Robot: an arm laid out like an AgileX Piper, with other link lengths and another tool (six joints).
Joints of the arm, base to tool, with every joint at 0 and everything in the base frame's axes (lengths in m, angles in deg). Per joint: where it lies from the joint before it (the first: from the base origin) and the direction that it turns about. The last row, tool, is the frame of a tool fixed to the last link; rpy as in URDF.
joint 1: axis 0 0 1 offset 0 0 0.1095
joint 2: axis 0 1 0 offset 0 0 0
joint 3: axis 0 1 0 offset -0.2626 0 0.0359
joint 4: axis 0.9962 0 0.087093 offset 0.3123 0 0.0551
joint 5: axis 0 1 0 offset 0 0 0
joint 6: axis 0.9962 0 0.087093 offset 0.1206 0 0.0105
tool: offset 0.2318 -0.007 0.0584 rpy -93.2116 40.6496 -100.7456
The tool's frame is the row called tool.
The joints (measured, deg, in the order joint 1, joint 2, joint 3, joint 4, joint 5, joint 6), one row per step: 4.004 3.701 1.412 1.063 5.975 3.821; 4.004 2.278 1.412 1.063 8.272 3.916; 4.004 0.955 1.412 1.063 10.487 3.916; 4.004 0.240 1.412 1.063 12.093 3.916; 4.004 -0.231 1.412 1.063 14.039 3.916; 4.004 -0.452 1.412 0.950 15.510 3.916; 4.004 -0.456 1.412 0.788 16.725 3.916; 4.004 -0.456 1.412 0.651 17.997 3.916; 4.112 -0.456 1.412 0.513 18.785 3.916; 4.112 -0.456 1.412 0.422 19.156 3.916; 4.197 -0.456 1.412 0.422 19.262 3.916; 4.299 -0.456 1.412 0.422 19.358 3.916; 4.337 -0.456 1.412 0.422 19.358 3.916; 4.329 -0.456 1.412 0.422 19.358 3.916
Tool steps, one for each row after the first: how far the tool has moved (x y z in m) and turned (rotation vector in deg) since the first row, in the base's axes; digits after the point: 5 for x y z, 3 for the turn. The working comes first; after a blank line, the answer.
Tool pose at each row, in the base's axes (x y z in m, rotation vector in deg; the steps are taken from these numbers as rounded here): 0.41490 0.01950 0.18844 -38.172 99.583 -35.253; 0.41284 0.01956 0.18432 -38.537 100.390 -34.991; 0.41080 0.01968 0.17997 -38.981 101.183 -34.806; 0.40953 0.01978 0.17504 -39.415 101.979 -34.626; 0.40827 0.01991 0.16624 -40.124 103.303 -34.332; 0.40728 0.01990 0.15864 -40.788 104.402 -34.193; 0.40647 0.01977 0.15113 -41.457 105.457 -34.112; 0.40546 0.01963 0.14324 -42.139 106.573 -33.992; 0.40471 0.02021 0.13838 -42.687 107.203 -33.902; 0.40436 0.02007 0.13610 -42.914 107.519 -33.920; 0.40422 0.02067 0.13544 -43.041 107.574 -33.844; 0.40409 0.02139 0.13485 -43.178 107.611 -33.760; 0.40407 0.02165 0.13485 -43.213 107.593 -33.736; 0.40408 0.02160 0.13485 -43.205 107.597 -33.741

-0.00206 0.00006 -0.00412 0.033 0.879 0.032; -0.00410 0.00018 -0.00847 -0.031 1.768 0.072; -0.00537 0.00028 -0.01340 -0.095 2.656 0.101; -0.00663 0.00041 -0.02220 -0.200 4.127 0.136; -0.00762 0.00040 -0.02980 -0.400 5.367 0.149; -0.00843 0.00027 -0.03731 -0.646 6.563 0.149; -0.00944 0.00013 -0.04520 -0.871 7.822 0.149; -0.01019 0.00071 -0.05006 -1.070 8.598 0.248; -0.01054 0.00057 -0.05234 -1.187 8.962 0.239; -0.01068 0.00117 -0.05300 -1.201 9.067 0.325; -0.01081 0.00189 -0.05359 -1.216 9.161 0.428; -0.01083 0.00215 -0.05359 -1.219 9.161 0.466; -0.01082 0.00210 -0.05359 -1.218 9.161 0.458
